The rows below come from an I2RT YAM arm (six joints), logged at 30 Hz.
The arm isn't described. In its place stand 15 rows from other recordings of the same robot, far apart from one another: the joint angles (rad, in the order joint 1, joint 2, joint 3, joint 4, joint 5, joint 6), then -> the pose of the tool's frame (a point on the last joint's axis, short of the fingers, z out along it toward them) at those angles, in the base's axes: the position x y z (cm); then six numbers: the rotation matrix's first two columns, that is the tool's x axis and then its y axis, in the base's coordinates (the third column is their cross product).
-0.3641, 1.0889, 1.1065, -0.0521, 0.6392, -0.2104 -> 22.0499 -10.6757 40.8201 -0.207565 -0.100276 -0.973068 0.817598 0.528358 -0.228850
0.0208, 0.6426, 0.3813, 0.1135, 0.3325, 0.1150 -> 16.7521 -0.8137 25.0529 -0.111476 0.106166 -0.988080 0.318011 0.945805 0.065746
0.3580, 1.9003, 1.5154, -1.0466, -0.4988, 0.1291 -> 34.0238 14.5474 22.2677 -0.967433 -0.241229 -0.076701 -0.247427 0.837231 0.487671
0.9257, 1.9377, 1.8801, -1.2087, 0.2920, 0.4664 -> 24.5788 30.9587 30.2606 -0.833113 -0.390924 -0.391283 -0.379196 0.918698 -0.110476
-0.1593, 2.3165, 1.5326, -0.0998, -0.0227, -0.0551 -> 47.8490 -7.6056 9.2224 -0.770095 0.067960 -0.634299 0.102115 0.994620 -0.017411
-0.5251, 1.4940, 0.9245, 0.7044, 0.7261, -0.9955 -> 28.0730 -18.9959 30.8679 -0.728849 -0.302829 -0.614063 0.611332 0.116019 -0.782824
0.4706, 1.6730, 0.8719, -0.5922, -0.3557, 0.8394 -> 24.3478 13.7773 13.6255 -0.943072 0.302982 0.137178 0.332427 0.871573 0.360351
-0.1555, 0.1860, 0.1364, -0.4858, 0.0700, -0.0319 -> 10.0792 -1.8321 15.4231 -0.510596 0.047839 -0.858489 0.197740 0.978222 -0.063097
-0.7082, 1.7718, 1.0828, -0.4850, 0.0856, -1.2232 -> 25.7987 -22.4948 16.1773 -0.871546 -0.486929 -0.057508 -0.429314 0.814508 -0.390213
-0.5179, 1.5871, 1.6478, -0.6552, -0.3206, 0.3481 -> 31.3569 -16.5752 39.1848 -0.374566 0.586012 -0.718533 0.394426 0.802041 0.448507
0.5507, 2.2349, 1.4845, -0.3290, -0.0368, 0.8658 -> 38.6649 23.8967 10.1595 -0.896421 0.342678 -0.281073 0.223759 0.897347 0.380394
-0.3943, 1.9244, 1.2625, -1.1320, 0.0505, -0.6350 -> 29.2279 -12.3561 15.1077 -0.946342 -0.247895 0.207329 -0.233505 0.968030 0.091613
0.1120, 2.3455, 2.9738, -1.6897, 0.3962, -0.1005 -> 41.8621 3.3258 40.1431 -0.871610 -0.191173 -0.451386 -0.003563 0.923266 -0.384146
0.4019, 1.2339, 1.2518, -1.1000, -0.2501, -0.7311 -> 20.5975 9.7121 33.1244 -0.280473 -0.822136 -0.495406 -0.904308 0.399365 -0.150781
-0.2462, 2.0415, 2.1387, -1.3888, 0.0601, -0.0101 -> 39.5112 -10.1495 32.6990 -0.934862 0.224534 -0.274986 0.249905 0.966377 -0.060518
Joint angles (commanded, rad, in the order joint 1, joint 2, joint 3, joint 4, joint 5, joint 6), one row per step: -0.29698 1.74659 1.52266 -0.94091 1.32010 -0.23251; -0.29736 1.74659 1.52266 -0.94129 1.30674 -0.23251; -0.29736 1.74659 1.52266 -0.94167 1.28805 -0.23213; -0.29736 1.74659 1.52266 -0.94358 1.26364 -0.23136; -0.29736 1.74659 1.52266 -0.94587 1.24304 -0.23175; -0.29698 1.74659 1.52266 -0.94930 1.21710 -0.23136; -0.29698 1.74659 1.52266 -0.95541 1.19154 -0.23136; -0.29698 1.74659 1.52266 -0.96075 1.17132 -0.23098; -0.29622 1.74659 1.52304 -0.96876 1.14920 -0.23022; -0.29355 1.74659 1.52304 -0.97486 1.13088 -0.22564; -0.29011 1.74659 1.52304 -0.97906 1.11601 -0.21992; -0.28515 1.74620 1.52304 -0.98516 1.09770 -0.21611
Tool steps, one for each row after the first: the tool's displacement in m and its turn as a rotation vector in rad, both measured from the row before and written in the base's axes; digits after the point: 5 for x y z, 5 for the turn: 0.00013 -0.00005 -0.00044 0.01185 -0.00323 0.00489; 0.00027 0.00011 -0.00060 0.01646 -0.00503 0.00728; 0.00025 0.00019 -0.00083 0.02189 -0.00548 0.00940; 0.00016 0.00019 -0.00072 0.01886 -0.00300 0.00817; 0.00021 0.00040 -0.00092 0.02380 -0.00409 0.01034; -0.00006 0.00036 -0.00099 0.02435 -0.00106 0.00982; -0.00009 0.00031 -0.00079 0.01940 -0.00072 0.00753; -0.00015 0.00065 -0.00083 0.02176 0.00060 0.00873; 0.00016 0.00122 -0.00075 0.01754 -0.00330 0.00761; 0.00035 0.00139 -0.00058 0.01386 -0.00516 0.00651; 0.00037 0.00201 -0.00061 0.01764 -0.00282 0.00991
